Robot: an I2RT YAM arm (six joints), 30 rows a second.
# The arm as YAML. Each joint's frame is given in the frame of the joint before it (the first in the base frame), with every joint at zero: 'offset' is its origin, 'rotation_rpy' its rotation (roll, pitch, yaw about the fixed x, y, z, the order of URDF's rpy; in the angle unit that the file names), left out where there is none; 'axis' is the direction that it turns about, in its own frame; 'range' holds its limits. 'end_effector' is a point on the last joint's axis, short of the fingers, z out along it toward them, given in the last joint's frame.
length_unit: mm
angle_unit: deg
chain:
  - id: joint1
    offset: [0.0, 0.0, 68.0]
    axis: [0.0, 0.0, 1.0]
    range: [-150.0, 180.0]
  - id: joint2
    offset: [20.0, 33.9, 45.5]
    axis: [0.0, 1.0, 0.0]
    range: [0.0, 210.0]
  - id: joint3
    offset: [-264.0, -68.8, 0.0]
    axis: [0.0, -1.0, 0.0]
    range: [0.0, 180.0]
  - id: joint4
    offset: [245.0, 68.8, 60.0]
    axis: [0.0, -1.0, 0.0]
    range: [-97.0, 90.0]
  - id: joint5
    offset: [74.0, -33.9, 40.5]
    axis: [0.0, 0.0, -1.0]
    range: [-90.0, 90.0]
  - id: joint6
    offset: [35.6, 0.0, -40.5]
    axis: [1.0, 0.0, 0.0]
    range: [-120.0, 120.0]
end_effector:
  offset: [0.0, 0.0, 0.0]
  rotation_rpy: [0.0, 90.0, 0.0]
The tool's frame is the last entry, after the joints.
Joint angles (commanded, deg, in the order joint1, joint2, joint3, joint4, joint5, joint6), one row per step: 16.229 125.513 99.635 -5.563 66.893 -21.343; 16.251 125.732 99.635 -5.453 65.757 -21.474; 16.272 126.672 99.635 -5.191 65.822 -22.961; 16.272 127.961 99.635 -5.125 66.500 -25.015; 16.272 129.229 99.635 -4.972 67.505 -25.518; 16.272 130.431 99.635 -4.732 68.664 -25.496; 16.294 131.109 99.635 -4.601 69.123 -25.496; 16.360 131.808 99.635 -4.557 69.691 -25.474; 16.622 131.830 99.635 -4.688 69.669 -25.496; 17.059 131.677 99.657 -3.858 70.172 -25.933; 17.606 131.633 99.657 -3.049 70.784 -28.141; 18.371 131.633 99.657 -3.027 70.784 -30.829; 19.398 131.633 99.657 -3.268 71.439 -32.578; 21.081 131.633 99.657 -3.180 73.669 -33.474; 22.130 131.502 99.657 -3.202 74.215 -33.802; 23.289 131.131 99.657 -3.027 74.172 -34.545
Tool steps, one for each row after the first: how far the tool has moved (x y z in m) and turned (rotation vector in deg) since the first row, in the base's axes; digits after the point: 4 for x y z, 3 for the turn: 0.0009 0.0008 -0.0020 0.463 0.373 1.018; 0.0028 0.0015 -0.0095 -0.622 2.182 1.295; 0.0048 0.0019 -0.0200 -2.481 4.883 1.154; 0.0064 0.0021 -0.0301 -3.575 6.222 0.411; 0.0078 0.0022 -0.0395 -4.416 6.974 -0.567; 0.0086 0.0025 -0.0449 -4.808 7.435 -0.925; 0.0091 0.0032 -0.0506 -5.282 7.964 -1.330; 0.0085 0.0054 -0.0509 -5.346 8.119 -1.042; 0.0080 0.0092 -0.0483 -5.576 7.421 -0.970; 0.0072 0.0139 -0.0468 -6.892 8.275 -0.534; 0.0056 0.0204 -0.0468 -8.461 10.360 0.760; 0.0028 0.0289 -0.0468 -9.932 11.831 1.559; -0.0022 0.0424 -0.0460 -11.603 12.055 1.419; -0.0054 0.0509 -0.0447 -12.107 12.045 2.028; -0.0090 0.0605 -0.0414 -12.439 12.012 3.319
